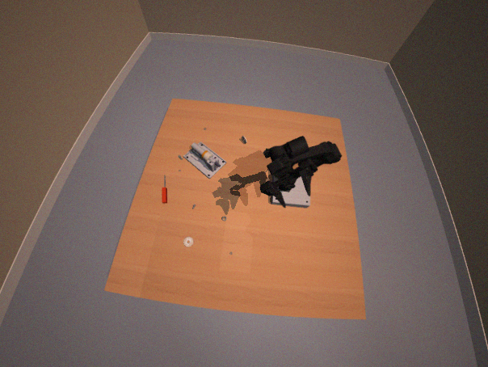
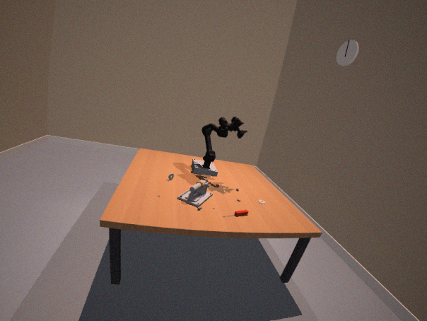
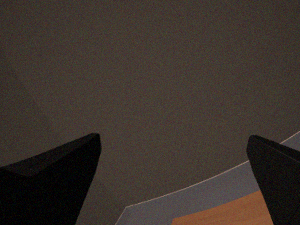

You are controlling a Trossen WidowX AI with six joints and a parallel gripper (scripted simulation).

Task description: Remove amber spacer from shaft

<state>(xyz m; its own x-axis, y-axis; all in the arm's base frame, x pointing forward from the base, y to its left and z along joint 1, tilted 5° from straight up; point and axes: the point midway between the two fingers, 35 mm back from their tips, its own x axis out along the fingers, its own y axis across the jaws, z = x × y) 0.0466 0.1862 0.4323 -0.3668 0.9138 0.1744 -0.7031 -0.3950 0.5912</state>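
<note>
The shaft is 39 cm below my gripper tip, 38 cm ahead of it and 32 cm to the right of it. The rest, counted from my gripper tip: grey support block 45 cm ahead, 42 cm below, 36 cm to the right; amber spacer 43 cm ahead, 39 cm below, 34 cm to the right.
</note>
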